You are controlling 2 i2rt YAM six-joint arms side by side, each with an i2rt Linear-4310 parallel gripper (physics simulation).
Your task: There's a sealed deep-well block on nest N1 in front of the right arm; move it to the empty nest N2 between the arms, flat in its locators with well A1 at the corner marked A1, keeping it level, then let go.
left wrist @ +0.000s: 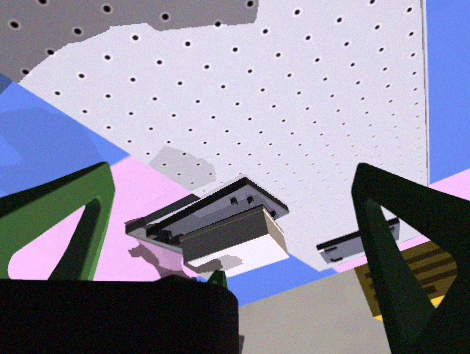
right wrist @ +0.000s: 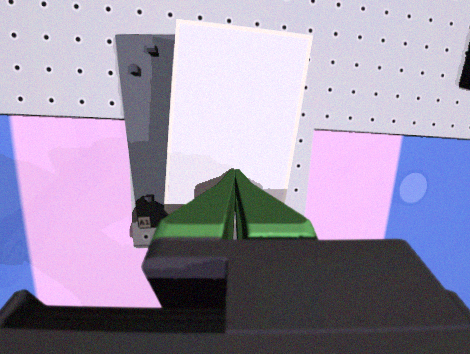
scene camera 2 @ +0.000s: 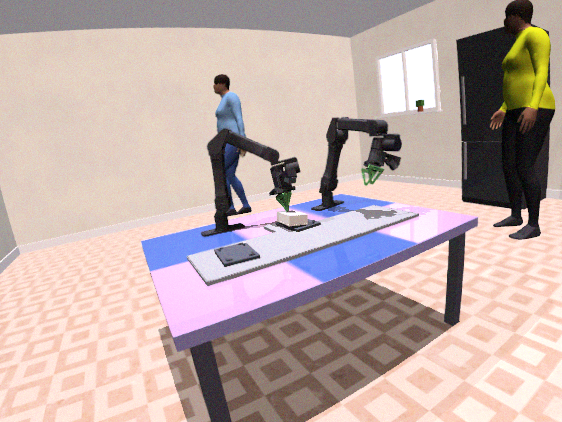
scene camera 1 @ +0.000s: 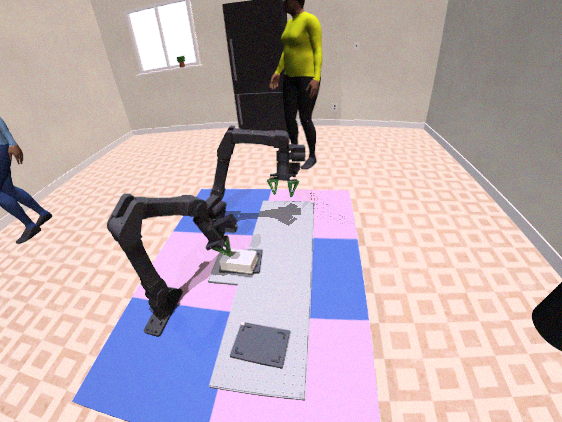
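Where they show: left gripper, between the fingertips: [left wrist: 233,176] [scene camera 2: 368,185] [scene camera 1: 282,196]; right gripper, between the fingertips: [left wrist: 220,270] [right wrist: 234,177] [scene camera 2: 287,211] [scene camera 1: 230,255]; left arm's base, origin of its link: [scene camera 2: 328,206]; right arm's base, origin of its link: [scene camera 2: 223,230] [scene camera 1: 164,310].
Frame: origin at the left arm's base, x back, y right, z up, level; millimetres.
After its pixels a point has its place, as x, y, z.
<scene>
The white sealed block [scene camera 1: 242,260] {-163, 407, 76} [scene camera 2: 292,219] {-198, 426, 62} [left wrist: 260,251] {-181, 386, 73} [right wrist: 235,100] {-163, 386, 73} lies on the dark nest N2 [scene camera 1: 259,256] {-222, 346, 25} [scene camera 2: 313,223] {-223, 337, 25} [left wrist: 215,206] {-180, 310, 25} [right wrist: 134,105] {-179, 308, 25} between the arms. In the right wrist view it sits off to the right, leaving a strip of nest with locators bare; the A1 label [right wrist: 144,222] {-78, 294, 25} is at lower left. Nest N1 [scene camera 1: 261,345] {-225, 723, 25} [scene camera 2: 237,253] {-242, 720, 25} [left wrist: 344,245] {-204, 672, 25} is empty. My right gripper [scene camera 1: 230,254] {-115, 378, 76} [scene camera 2: 286,210] {-115, 378, 76} [right wrist: 234,177] {-115, 378, 76} is shut and empty, its tips at the block's near top edge; contact is unclear. My left gripper [scene camera 1: 283,195] {-343, 107, 150} [scene camera 2: 370,182] {-343, 107, 150} [left wrist: 233,176] {-343, 107, 150} is open, high and away from the block.
A light perforated board [scene camera 1: 285,300] {-311, 559, 13} [scene camera 2: 340,234] {-389, 364, 13} lies lengthwise under the nests on the blue and pink table [scene camera 2: 320,270] {-523, 616, 0}. A person in yellow [scene camera 1: 302,45] [scene camera 2: 527,70] stands beyond the table, and one in blue [scene camera 2: 230,112] stands behind the arms.
</scene>
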